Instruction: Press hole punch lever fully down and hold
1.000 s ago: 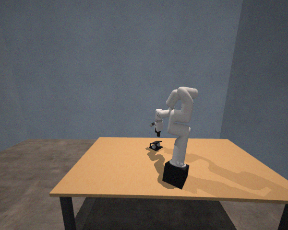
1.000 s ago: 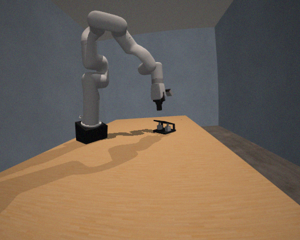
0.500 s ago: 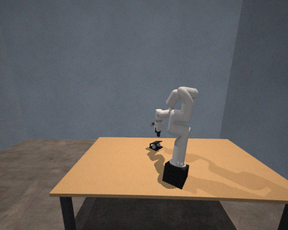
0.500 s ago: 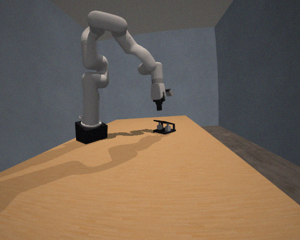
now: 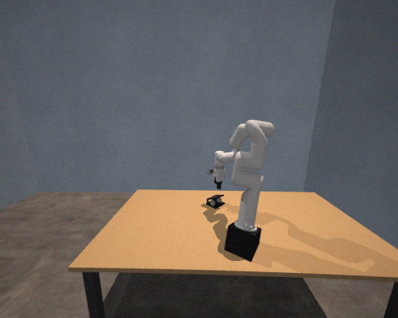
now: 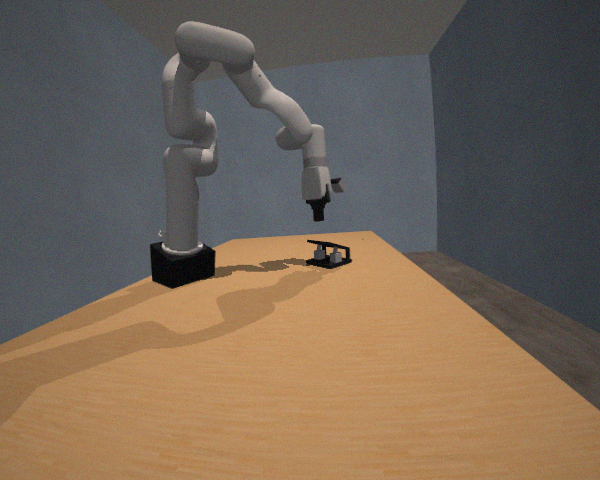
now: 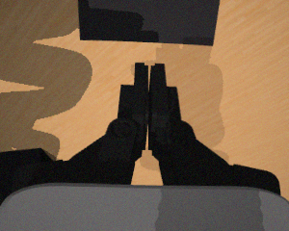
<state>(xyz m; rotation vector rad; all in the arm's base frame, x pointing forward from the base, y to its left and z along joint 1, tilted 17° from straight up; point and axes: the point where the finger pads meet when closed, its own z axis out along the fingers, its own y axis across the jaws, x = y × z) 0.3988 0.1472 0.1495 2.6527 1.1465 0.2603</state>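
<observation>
Now: the black hole punch 30 mm ahead of my hand, 30 mm to the left of it and 130 mm below it.
</observation>
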